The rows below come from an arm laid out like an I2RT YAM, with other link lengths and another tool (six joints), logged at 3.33 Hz.
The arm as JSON. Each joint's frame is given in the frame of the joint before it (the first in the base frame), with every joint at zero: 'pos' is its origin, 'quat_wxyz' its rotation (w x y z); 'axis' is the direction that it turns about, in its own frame. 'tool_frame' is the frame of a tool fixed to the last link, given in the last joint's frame.
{
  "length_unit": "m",
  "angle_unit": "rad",
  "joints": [
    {
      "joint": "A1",
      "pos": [
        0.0,
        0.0,
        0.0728
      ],
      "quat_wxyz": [
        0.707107,
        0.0,
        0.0,
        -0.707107
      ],
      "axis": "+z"
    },
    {
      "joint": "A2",
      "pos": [
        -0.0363,
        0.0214,
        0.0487
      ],
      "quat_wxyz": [
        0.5,
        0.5,
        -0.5,
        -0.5
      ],
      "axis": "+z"
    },
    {
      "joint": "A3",
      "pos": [
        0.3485,
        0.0,
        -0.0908
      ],
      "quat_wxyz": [
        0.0,
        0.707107,
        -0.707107,
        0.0
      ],
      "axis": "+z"
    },
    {
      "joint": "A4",
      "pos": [
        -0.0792,
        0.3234,
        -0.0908
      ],
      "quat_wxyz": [
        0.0,
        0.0,
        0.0,
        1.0
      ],
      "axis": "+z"
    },
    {
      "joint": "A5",
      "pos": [
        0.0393,
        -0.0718,
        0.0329
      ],
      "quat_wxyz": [
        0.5,
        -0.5,
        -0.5,
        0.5
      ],
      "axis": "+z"
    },
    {
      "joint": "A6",
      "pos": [
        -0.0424,
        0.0,
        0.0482
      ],
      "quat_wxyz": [
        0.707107,
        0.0,
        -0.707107,
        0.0
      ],
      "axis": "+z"
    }
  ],
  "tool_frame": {
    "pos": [
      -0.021,
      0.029,
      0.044
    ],
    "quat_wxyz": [
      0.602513,
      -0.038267,
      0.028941,
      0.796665
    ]
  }
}
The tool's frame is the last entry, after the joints.
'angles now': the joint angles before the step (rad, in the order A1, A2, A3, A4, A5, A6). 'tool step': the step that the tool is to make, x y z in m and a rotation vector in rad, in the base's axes. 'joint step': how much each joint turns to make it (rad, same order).
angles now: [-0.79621, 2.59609, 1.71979, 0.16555, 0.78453, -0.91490]
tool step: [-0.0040, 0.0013, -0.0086, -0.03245, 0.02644, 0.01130]
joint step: [-0.00002, 0.00723, -0.03261, 0.08448, 0.01769, -0.05604]
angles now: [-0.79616, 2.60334, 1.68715, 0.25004, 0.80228, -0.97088]
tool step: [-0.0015, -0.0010, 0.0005, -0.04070, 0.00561, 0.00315]
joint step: [-0.00001, -0.00114, -0.02244, 0.07587, 0.01683, -0.04057]
